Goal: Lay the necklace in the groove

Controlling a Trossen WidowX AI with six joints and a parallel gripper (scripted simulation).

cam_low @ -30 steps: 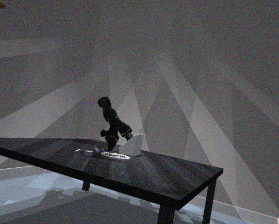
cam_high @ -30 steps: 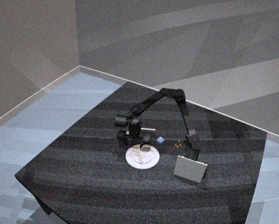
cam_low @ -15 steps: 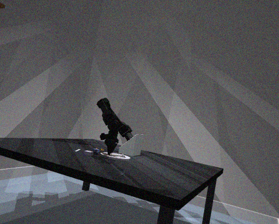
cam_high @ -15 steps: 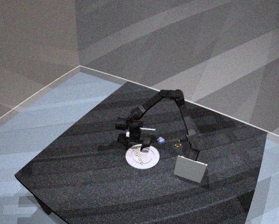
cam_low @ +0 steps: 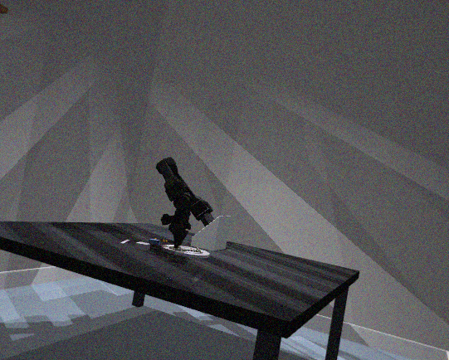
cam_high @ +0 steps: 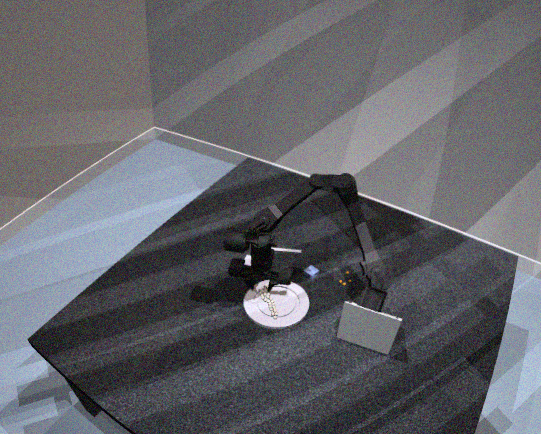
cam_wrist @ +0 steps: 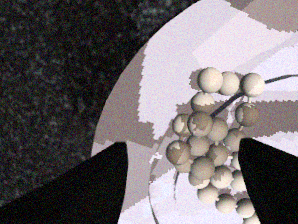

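Now: gripper tip 6 cm past the round white bead board, 1 cm to the right of it and 1 cm above it. The rest, counted from my gripper tip: small white block: 10 cm ahead, 9 cm to the right, 1 cm below; small blue cube: 17 cm to the right, 8 cm behind, 1 cm below; thin white stick: 22 cm to the right, 5 cm ahead, 2 cm below.
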